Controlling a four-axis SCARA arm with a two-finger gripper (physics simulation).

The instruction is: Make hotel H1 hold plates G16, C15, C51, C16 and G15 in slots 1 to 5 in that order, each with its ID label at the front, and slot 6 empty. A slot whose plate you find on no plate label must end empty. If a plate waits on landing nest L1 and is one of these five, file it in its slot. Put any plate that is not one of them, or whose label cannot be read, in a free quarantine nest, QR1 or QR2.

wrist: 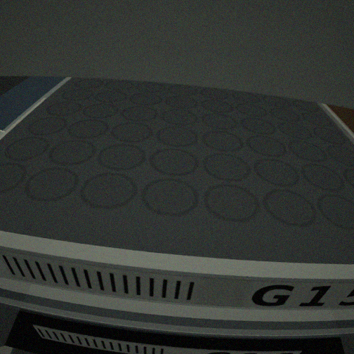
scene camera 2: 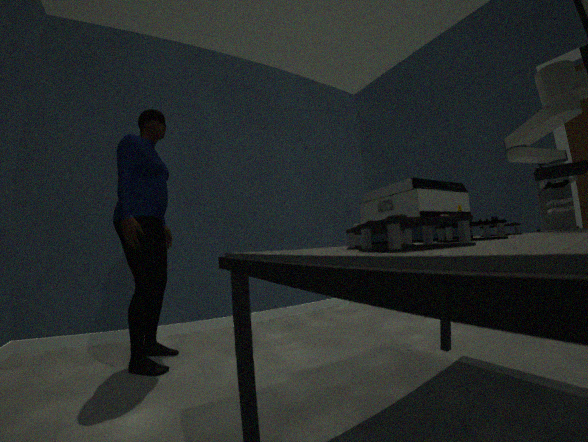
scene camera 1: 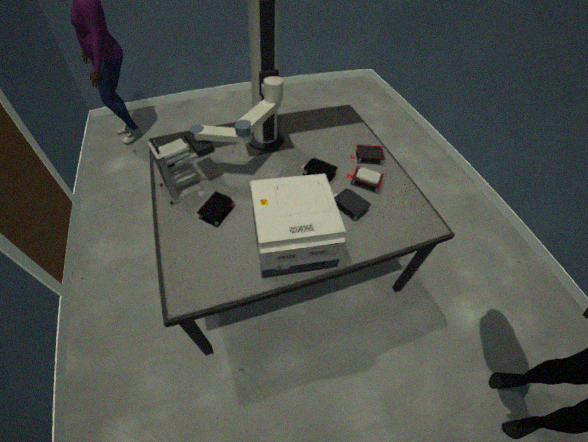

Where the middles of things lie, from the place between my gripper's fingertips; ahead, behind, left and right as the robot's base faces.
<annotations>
Now: hand 20 mm to the right of the plate G15 [wrist: 177, 209], 20 mm below it and 10 mm past it. From my hand the other things lie so: red-edged nest [scene camera 2: 410, 221]: 1150 mm to the left, 170 mm below, 70 mm ahead.
</annotations>
